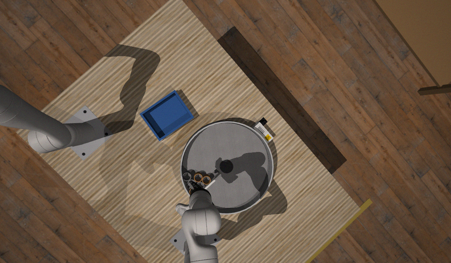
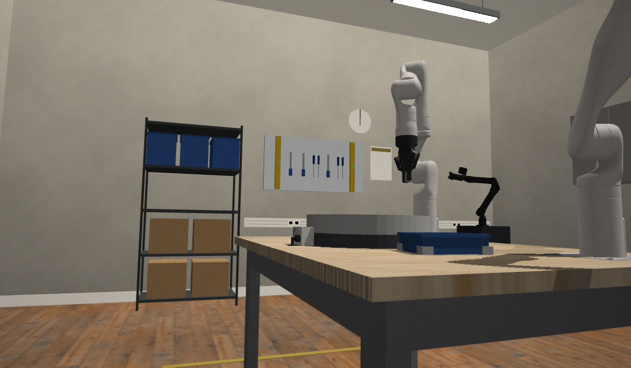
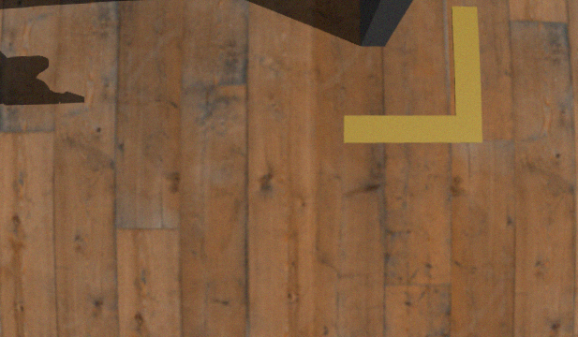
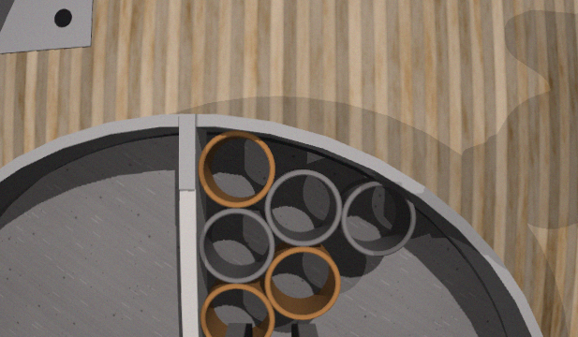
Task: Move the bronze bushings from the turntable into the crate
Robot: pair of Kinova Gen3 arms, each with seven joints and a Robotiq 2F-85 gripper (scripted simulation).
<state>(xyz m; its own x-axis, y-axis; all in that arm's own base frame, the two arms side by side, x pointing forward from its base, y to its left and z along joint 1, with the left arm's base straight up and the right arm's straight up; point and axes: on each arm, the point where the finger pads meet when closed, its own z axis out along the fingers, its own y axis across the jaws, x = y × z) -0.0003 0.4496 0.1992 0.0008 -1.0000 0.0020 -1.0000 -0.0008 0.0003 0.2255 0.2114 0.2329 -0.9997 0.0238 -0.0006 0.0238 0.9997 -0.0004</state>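
The round grey turntable is 130 mm ahead of my right hand, 50 mm to the right of it and 180 mm below it. From my right hand the other things lie so: blue crate 100 mm ahead, 310 mm to the left, 210 mm below.
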